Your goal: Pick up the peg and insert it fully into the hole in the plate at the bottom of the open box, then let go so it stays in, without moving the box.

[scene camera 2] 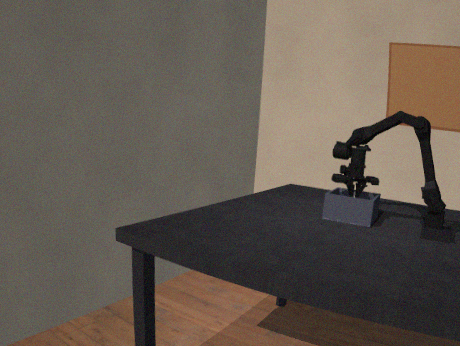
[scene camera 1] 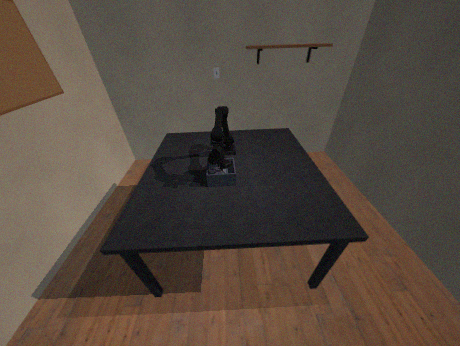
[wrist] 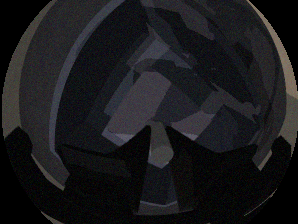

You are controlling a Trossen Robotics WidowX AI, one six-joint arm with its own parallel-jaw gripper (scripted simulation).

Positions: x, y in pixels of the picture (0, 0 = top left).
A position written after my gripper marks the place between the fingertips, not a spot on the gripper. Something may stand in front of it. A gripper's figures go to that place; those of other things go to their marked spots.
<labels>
My gripper [wrist: 157, 130] is 10 cm from the lens. A peg [wrist: 161, 151] is 7 cm from the lens. A plate [wrist: 153, 98]: 10 cm from the lens. The marked spots on the peg and the plate are 5 cm apart.
</labels>
